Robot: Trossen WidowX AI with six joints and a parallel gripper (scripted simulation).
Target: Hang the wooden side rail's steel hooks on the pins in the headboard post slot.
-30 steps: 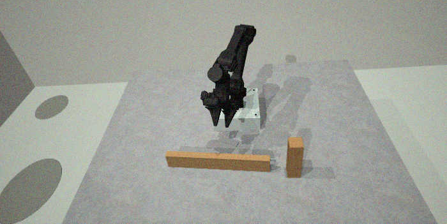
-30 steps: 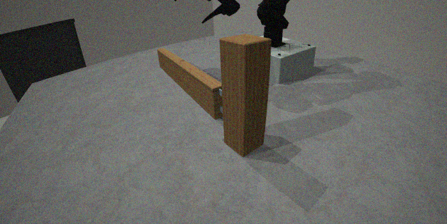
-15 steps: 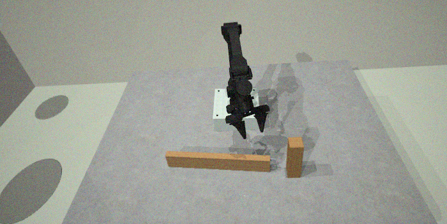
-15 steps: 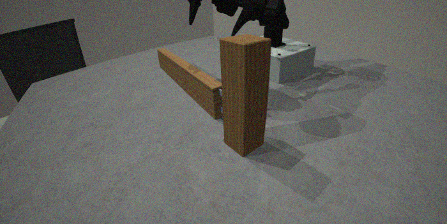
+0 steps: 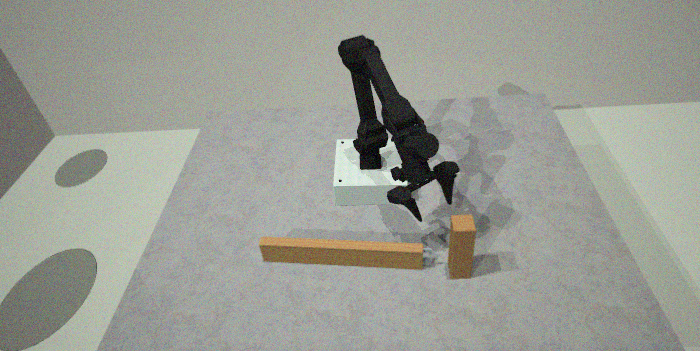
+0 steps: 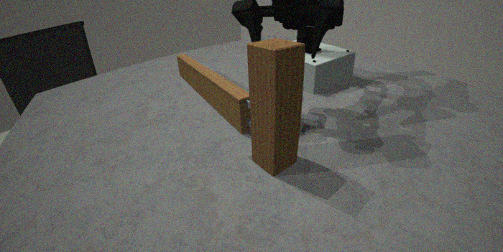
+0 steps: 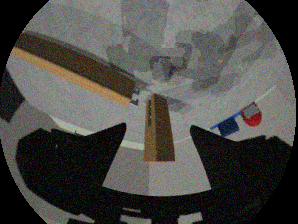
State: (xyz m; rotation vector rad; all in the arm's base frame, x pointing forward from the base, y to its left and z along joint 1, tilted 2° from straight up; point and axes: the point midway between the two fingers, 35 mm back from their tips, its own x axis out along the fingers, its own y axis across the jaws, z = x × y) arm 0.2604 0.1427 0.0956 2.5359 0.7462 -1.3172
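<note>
Right now my gripper tip is 70 mm short of the headboard post, 50 mm to the right of it and 60 mm above it.
</note>
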